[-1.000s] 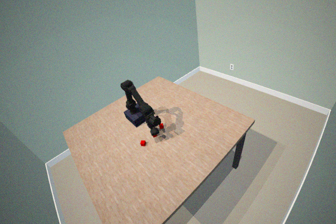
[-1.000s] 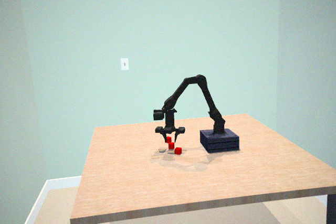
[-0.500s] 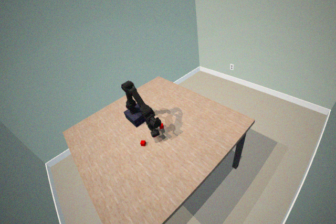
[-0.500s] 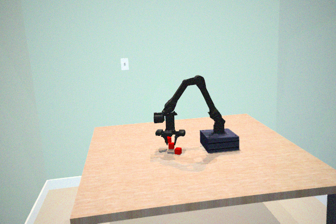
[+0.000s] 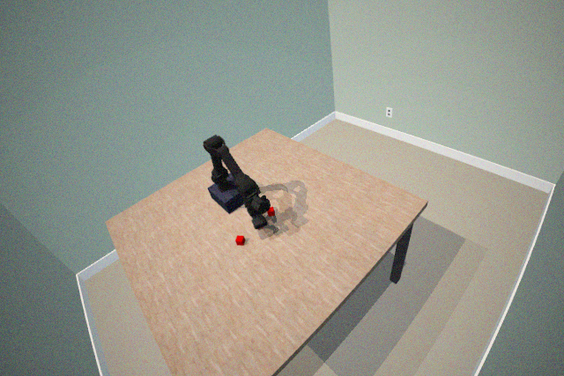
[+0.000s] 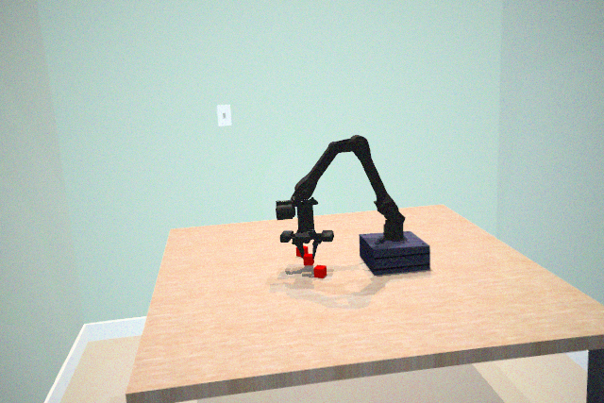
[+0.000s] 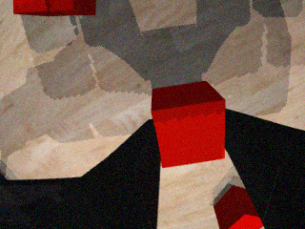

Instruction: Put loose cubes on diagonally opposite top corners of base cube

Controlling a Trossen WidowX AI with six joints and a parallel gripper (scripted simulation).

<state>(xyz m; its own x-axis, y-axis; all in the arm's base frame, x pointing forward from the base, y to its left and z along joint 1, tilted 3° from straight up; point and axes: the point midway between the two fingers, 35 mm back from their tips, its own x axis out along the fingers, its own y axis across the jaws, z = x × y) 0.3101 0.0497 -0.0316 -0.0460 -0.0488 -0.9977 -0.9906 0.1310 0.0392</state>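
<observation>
The red cube lies 12 cm to the right of my gripper tip, 3 cm ahead of it and 1 cm below it.
</observation>
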